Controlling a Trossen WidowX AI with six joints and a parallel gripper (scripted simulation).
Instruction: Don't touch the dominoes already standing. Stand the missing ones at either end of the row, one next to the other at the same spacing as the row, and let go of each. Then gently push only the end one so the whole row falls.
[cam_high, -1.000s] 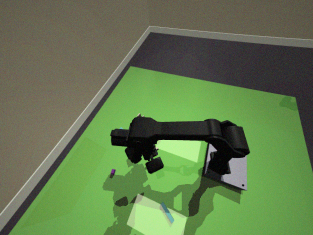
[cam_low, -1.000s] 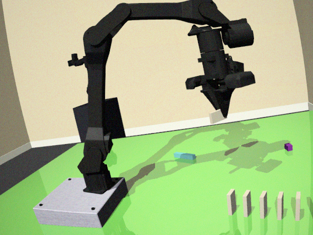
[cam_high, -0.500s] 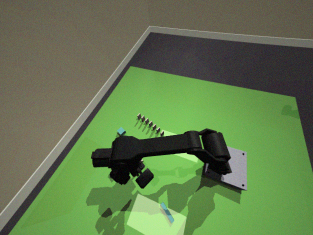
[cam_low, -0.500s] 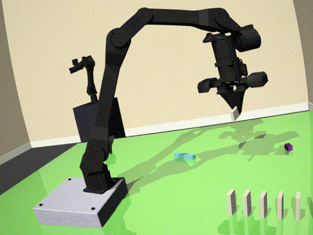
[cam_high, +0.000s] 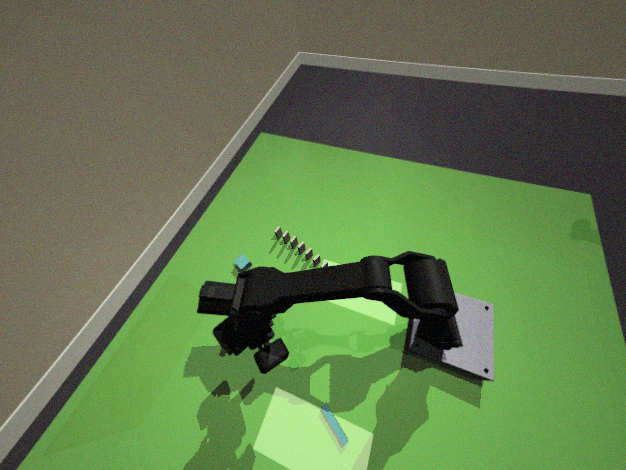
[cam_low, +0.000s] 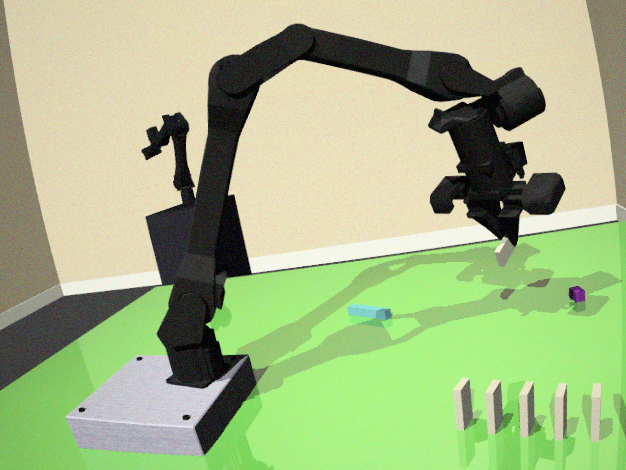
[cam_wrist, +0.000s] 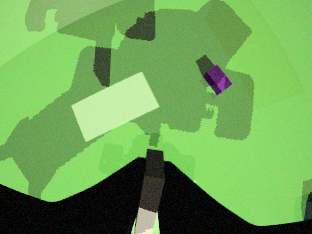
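My gripper tip is now 110 mm above the purple cube, 90 mm short of it and 60 mm to the right of it. Round my gripper tip: cyan block 210 mm ahead, 150 mm to the right, 100 mm below; long cyan bar 250 mm behind, 110 mm below, 50 mm to the left.
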